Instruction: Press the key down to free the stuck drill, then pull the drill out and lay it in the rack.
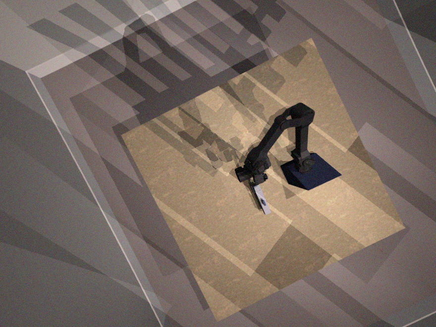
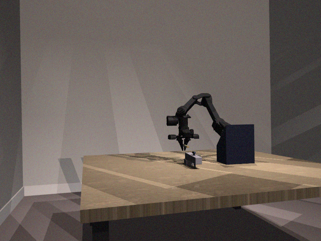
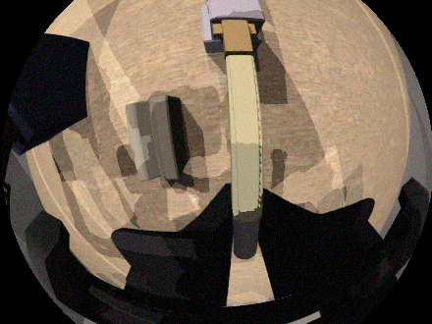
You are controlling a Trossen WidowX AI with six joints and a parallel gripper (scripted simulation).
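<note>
Right now my gripper tip is 60 mm past the small grey rack, 40 mm to the right of it and 50 mm above it. The rest, counted from my gripper tip: thin dark stub 20 mm ahead, 220 mm to the left, 10 mm below; light grey block 20 mm ahead, 200 mm to the left, 30 mm below; drill 40 mm to the left, 30 mm above.
</note>
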